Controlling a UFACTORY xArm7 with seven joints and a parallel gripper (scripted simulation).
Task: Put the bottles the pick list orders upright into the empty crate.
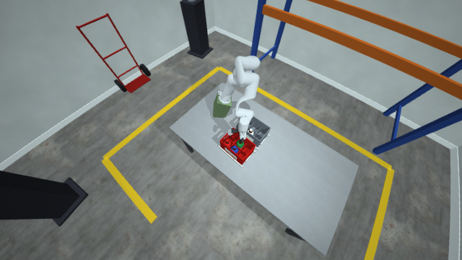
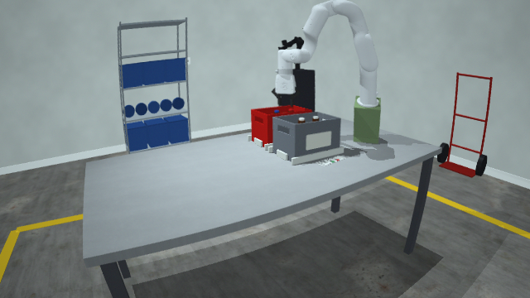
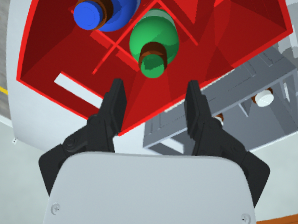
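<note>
Right now the green-labelled bottle is 13 cm below my hand. From my hand the other things lie so: red crate: 13 cm below, 4 cm to the right, 1 cm behind; red bottle: 13 cm below, 10 cm behind, 7 cm to the right; blue-capped bottle: 13 cm below, 9 cm to the right, 2 cm behind.
</note>
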